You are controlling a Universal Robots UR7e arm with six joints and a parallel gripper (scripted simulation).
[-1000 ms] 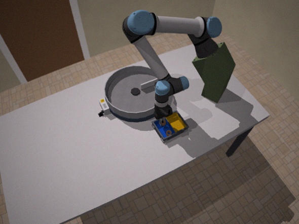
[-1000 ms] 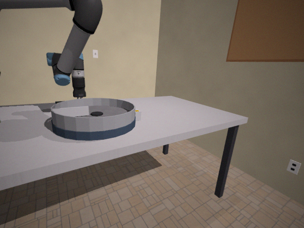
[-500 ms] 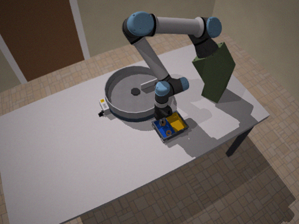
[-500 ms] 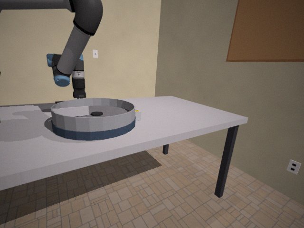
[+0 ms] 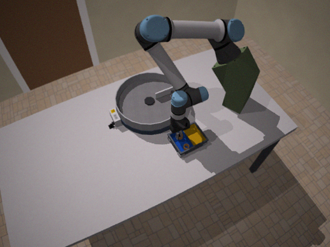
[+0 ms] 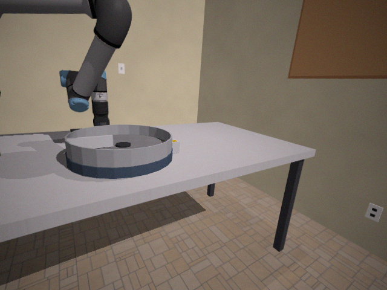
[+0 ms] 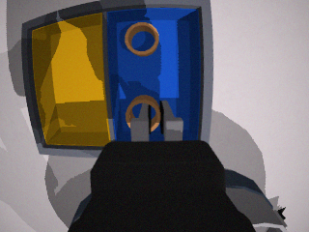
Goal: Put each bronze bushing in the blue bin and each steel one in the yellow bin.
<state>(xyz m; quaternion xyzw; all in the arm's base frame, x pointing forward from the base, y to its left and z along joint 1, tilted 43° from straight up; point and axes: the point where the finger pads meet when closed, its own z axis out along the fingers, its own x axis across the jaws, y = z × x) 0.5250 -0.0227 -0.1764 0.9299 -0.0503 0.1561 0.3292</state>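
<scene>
Now: the blue bin 40 mm to the left of my hand, 40 mm behind it and 20 mm below it. Also, from my hand: grey turntable: 300 mm to the right, 20 mm behind, 10 mm above.
</scene>
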